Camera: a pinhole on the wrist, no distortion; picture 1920 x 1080 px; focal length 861.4 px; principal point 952.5 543.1 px. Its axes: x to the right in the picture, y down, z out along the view. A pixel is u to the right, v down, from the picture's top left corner.
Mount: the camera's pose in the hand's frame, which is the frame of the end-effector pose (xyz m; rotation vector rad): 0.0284 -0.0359 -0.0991 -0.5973 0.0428 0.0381
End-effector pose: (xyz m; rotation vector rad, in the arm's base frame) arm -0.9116 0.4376 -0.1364 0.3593 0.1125 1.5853
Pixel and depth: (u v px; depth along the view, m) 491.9 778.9 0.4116
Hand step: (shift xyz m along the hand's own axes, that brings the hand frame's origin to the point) -0.1847 0.2837 0.1889
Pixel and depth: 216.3 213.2 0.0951
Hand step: -0.0482 -0.0144 0.0041
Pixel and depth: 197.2 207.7 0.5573
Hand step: -0.4327 0.0871 0.5081
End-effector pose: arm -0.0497 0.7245 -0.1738 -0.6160 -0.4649 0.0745
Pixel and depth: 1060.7 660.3 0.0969
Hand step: 0.0427 0.0298 -0.0271
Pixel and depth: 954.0 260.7 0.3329
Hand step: 0.0440 0.0613 0.2371
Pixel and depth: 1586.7 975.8 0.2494
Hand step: 0.2130 0.2123 0.0272
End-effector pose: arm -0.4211 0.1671 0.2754 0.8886 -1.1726 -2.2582
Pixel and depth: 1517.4 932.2 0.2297
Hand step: 0.1805 0.1827 0.0247
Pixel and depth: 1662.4 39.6 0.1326
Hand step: 0.1451 -0.0227 0.0483
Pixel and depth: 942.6 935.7 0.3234
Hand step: 0.0270 0.2678 0.0855
